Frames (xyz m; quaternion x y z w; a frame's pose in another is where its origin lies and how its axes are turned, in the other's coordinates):
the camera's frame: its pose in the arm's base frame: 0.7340 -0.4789 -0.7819 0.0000 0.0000 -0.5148 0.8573
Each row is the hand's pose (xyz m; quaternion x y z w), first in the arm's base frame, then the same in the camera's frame.
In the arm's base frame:
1: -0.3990 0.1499 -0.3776 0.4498 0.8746 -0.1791 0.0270
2: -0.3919 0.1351 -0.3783 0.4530 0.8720 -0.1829 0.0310
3: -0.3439 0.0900 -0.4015 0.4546 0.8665 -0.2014 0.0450
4: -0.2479 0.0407 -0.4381 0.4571 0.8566 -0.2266 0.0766
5: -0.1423 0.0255 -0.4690 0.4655 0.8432 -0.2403 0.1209
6: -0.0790 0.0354 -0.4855 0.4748 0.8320 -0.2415 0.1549
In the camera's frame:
1: -1.0875 -0.7046 0.4043 -0.0646 0.9813 -0.1396 0.1153
2: -1.0711 -0.7053 0.4036 -0.0605 0.9808 -0.1408 0.1207
3: -1.0087 -0.6841 0.3804 -0.0563 0.9769 -0.1495 0.1423
4: -0.9201 -0.6225 0.3438 -0.0491 0.9697 -0.1548 0.1823
5: -0.8570 -0.5365 0.3129 -0.0350 0.9625 -0.1438 0.2274
6: -0.8360 -0.4759 0.2964 -0.0213 0.9577 -0.1273 0.2571

